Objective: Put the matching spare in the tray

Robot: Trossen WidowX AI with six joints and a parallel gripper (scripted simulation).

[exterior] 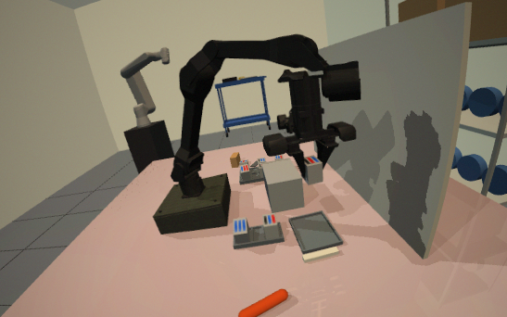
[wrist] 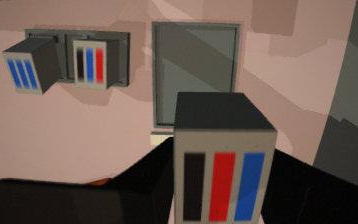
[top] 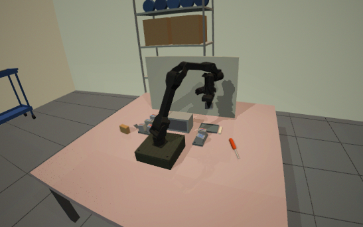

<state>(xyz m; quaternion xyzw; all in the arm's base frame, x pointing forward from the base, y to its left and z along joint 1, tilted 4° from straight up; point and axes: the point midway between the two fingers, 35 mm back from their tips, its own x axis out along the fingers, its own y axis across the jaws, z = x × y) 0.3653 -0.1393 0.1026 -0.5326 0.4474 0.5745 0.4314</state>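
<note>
My gripper tip is 16 cm above the dark flat tray. From my gripper tip the other things lie so: small brown block 50 cm to the left, 29 cm behind, 14 cm below; upright grey panel 22 cm to the left, 16 cm ahead, 6 cm above; mounted unit 19 cm to the left, 11 cm below, 8 cm behind.
</note>
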